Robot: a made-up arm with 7 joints.
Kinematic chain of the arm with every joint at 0, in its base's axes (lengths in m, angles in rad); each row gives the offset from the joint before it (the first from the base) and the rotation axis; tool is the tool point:
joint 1: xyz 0 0.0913 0 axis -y
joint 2: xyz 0 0.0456 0 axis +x
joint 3: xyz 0 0 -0.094 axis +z
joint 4: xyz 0 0 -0.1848 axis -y
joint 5: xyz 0 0 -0.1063 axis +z
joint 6: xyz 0 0 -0.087 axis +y
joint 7: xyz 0 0 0 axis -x
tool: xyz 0 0 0
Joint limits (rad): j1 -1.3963..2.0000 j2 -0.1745..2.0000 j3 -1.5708..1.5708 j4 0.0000..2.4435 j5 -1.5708..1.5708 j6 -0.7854..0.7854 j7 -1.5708..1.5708
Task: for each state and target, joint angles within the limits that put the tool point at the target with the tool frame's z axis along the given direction. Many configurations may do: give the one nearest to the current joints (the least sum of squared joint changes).
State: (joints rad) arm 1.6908 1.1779 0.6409 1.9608 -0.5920 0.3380 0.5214
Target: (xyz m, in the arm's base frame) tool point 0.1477 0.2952 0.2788 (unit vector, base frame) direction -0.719 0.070 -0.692
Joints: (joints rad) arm 2.0000 0.6103 -0.0713 1.4825 -0.6034 0.5191 1.0464
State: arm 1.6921 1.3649 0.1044 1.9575 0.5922 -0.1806 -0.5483
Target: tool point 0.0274 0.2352 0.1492 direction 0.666 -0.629 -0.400
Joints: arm 2.0000 0.7804 0.0695 2.4413 0.7690 -0.1517 -1.2130
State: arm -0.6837 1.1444 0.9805 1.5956 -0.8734 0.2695 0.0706
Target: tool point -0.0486 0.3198 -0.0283 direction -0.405 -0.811 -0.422
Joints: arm -1.0435 0.5076 1.5708 2.3864 -0.8104 0.6482 0.3672
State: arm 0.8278 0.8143 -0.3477 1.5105 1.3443 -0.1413 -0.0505
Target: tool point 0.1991 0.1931 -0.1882 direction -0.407 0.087 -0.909
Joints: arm 0.1262 0.5022 -0.2942 1.9200 1.2281 -0.7854 0.4232
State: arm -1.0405 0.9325 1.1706 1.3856 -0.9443 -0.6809 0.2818
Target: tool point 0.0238 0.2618 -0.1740 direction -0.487 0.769 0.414
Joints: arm -0.8141 0.6194 0.2885 2.2613 -0.9392 -0.7854 0.3603
